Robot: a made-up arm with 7 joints.
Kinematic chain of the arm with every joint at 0, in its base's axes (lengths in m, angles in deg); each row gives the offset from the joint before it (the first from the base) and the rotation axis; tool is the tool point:
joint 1: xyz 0 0 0 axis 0 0.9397 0.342
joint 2: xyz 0 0 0 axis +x
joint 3: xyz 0 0 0 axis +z
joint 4: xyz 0.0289 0 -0.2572 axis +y
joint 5: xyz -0.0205 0 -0.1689 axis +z
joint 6: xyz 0 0 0 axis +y
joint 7: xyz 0 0 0 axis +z
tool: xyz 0 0 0
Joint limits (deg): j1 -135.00..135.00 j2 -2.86..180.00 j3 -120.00..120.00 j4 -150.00..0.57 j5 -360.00..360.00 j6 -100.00..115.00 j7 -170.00..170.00
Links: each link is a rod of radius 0.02 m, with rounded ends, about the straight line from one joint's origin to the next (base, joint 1, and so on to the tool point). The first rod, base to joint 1, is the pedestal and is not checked.
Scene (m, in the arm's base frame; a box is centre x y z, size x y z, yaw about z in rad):
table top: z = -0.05
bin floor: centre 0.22 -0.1 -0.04 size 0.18 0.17 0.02 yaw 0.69
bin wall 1: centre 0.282 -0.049 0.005 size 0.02 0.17 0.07 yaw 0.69
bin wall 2: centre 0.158 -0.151 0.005 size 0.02 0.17 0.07 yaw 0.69
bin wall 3: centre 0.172 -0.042 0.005 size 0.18 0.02 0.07 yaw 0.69
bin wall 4: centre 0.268 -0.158 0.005 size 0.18 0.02 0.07 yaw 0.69
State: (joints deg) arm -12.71 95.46 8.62 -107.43 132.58 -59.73 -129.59
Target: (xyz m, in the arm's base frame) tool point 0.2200 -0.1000 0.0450
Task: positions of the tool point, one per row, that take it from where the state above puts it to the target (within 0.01 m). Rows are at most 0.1 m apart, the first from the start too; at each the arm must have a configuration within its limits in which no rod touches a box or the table.
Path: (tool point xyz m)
1: 0.1831 0.1824 0.1335
2: 0.1881 0.1360 0.1605
3: 0.2044 0.0767 0.1645
4: 0.2218 0.0130 0.1431
5: 0.2297 -0.0477 0.1002
6: 0.2200 -0.1000 0.0450

